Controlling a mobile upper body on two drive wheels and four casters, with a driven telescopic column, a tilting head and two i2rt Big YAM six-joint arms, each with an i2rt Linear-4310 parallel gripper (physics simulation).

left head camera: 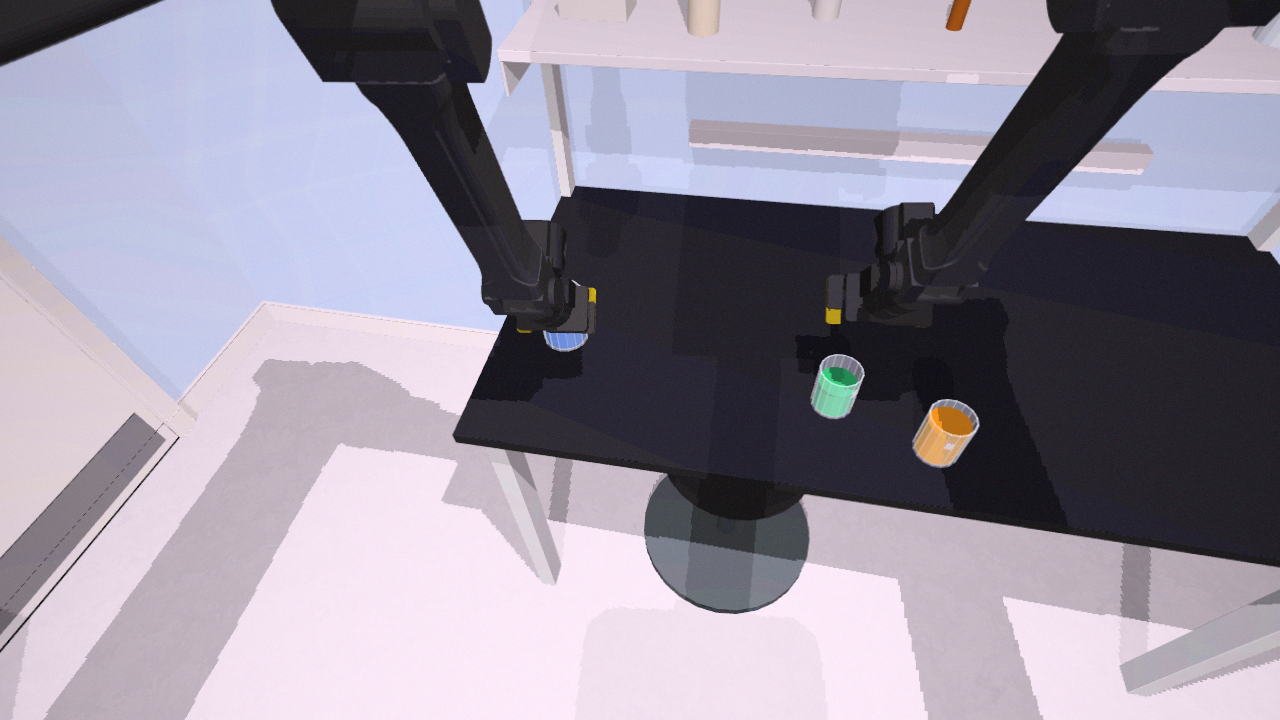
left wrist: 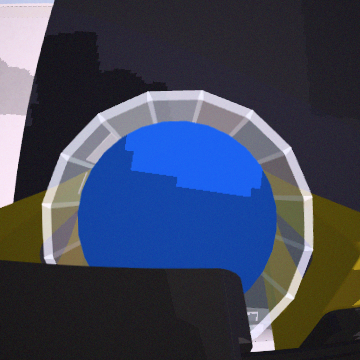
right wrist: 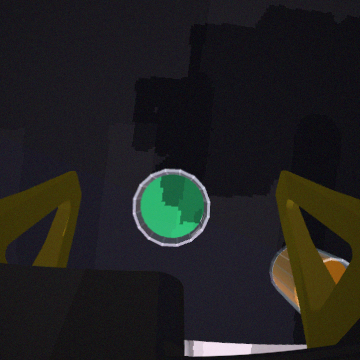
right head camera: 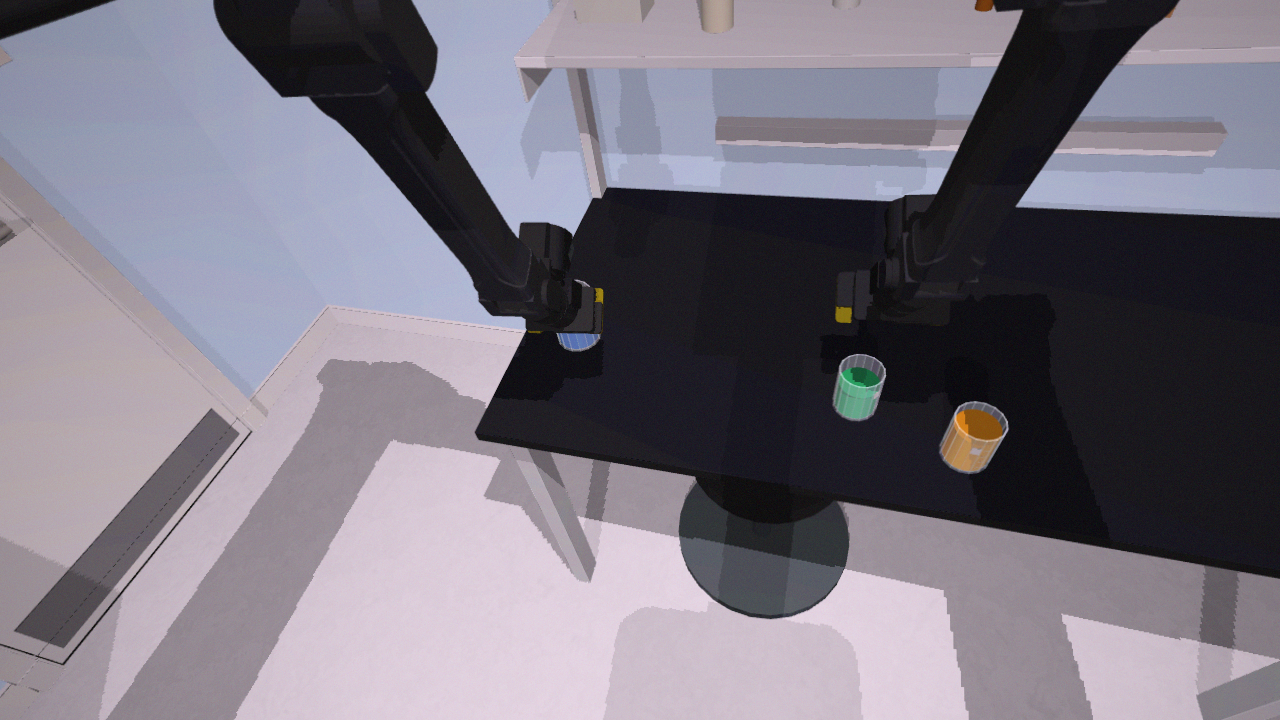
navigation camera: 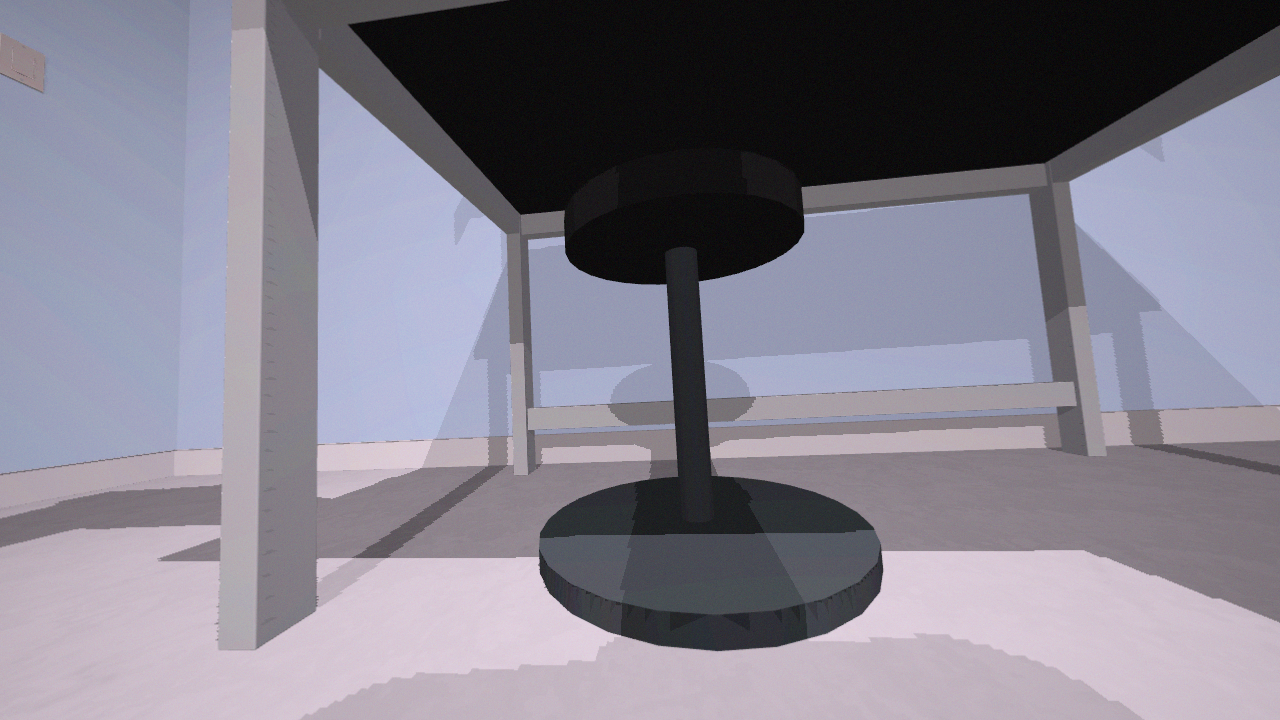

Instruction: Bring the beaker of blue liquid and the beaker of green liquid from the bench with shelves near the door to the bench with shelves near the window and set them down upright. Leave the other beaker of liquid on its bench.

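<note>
The beaker of blue liquid [left head camera: 565, 340] [right head camera: 578, 340] [left wrist: 177, 215] is upright between the fingers of my left gripper [left head camera: 559, 313] [right head camera: 567, 313], which is shut on it over the bench's left end. The arm hides part of it. The beaker of green liquid [left head camera: 836, 394] [right head camera: 857, 394] [right wrist: 170, 205] stands upright on the black bench top [left head camera: 626, 429] [right head camera: 644, 429]. My right gripper [left head camera: 881, 315] [right head camera: 895, 313] [right wrist: 178, 181] is open above the bench; in the right wrist view the green beaker shows between its spread fingers. The beaker of orange liquid [left head camera: 941, 440] [right head camera: 968, 443] [right wrist: 285, 272] stands upright to its right.
A shelf [left head camera: 805, 49] [right head camera: 805, 49] with several containers runs above the bench's back. A round stool [left head camera: 726, 573] [right head camera: 763, 573] [navigation camera: 707, 573] stands partly under the bench. A bench leg [navigation camera: 268, 358] stands to its left. A door [left head camera: 62, 402] [right head camera: 89, 402] is at the far left.
</note>
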